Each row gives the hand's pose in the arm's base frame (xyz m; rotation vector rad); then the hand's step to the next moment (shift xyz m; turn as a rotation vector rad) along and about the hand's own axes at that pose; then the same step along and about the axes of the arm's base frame.
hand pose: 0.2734 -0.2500 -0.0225 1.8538 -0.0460 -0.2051
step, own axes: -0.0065 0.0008 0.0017 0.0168 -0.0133 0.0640
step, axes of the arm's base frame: -0.0066 -0.0010 0.0011 0.0050 -0.0591 -0.0323
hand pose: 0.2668 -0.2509 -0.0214 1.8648 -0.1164 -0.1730
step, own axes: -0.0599 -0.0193 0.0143 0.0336 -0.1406 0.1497
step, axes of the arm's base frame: -0.0616 0.0023 -0.0190 0.0053 -0.1048 -0.1797
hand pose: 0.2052 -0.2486 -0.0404 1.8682 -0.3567 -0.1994
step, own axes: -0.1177 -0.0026 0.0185 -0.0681 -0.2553 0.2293
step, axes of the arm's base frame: -0.1159 0.0244 -0.0131 -0.0984 -0.1082 -0.3178
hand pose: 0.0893 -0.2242 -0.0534 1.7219 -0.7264 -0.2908
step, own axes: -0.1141 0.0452 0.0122 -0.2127 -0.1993 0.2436
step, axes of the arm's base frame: -0.1093 0.0540 0.0185 -0.2359 -0.0386 -0.2952
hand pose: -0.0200 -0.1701 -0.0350 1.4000 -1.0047 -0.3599
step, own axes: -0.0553 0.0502 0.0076 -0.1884 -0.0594 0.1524
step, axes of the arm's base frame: -0.0539 0.0460 0.0248 -0.2009 0.0298 -0.1450
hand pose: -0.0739 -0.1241 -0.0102 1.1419 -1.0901 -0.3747
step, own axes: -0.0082 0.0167 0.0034 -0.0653 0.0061 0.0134
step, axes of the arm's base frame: -0.0112 0.0112 0.0104 -0.0435 0.0429 -0.0273
